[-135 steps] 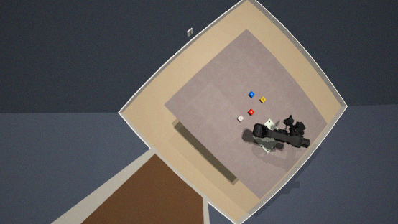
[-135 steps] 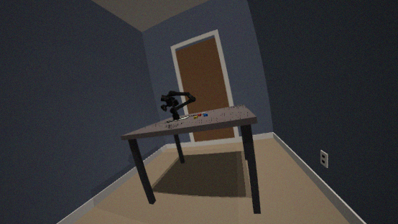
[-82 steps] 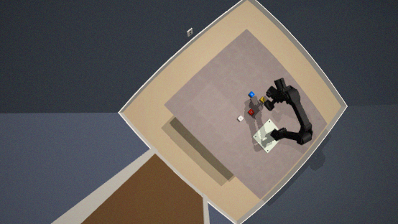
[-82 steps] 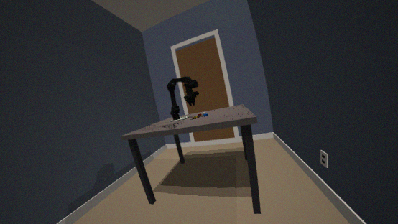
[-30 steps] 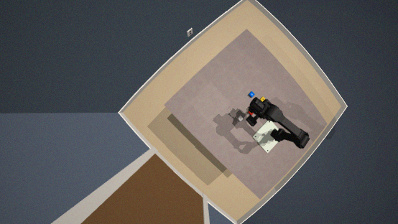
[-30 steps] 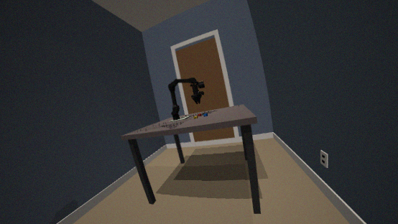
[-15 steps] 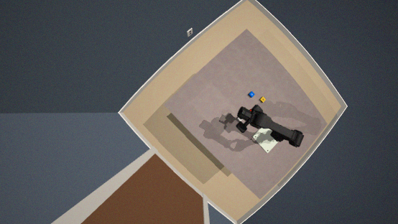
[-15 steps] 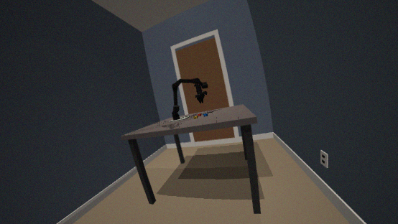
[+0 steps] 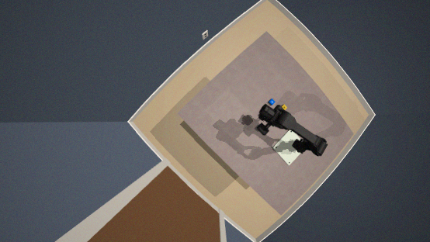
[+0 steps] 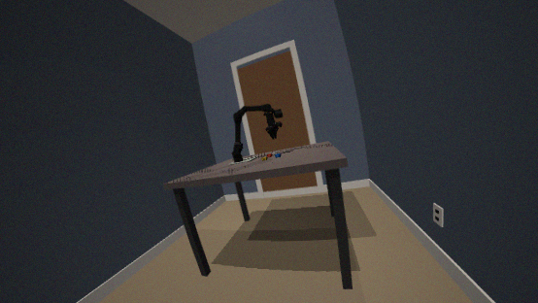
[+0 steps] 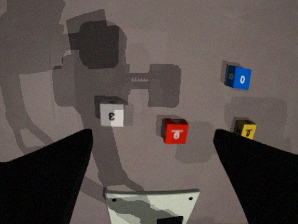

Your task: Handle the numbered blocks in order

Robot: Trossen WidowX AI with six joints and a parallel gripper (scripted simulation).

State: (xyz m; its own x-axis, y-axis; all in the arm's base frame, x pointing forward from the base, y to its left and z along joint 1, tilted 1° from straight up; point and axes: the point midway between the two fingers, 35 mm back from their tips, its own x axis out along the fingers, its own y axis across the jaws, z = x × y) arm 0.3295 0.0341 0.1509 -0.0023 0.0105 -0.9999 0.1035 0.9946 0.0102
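Right now my gripper tip is 140 mm to the left of the blue block, 120 mm above it and 20 mm short of it. From my gripper tip the other things lie so: red block: 120 mm below, 60 mm behind, 40 mm to the right; white block: 120 mm below, 50 mm to the left, 20 mm behind; yellow block: 170 mm to the right, 120 mm below, 80 mm behind.
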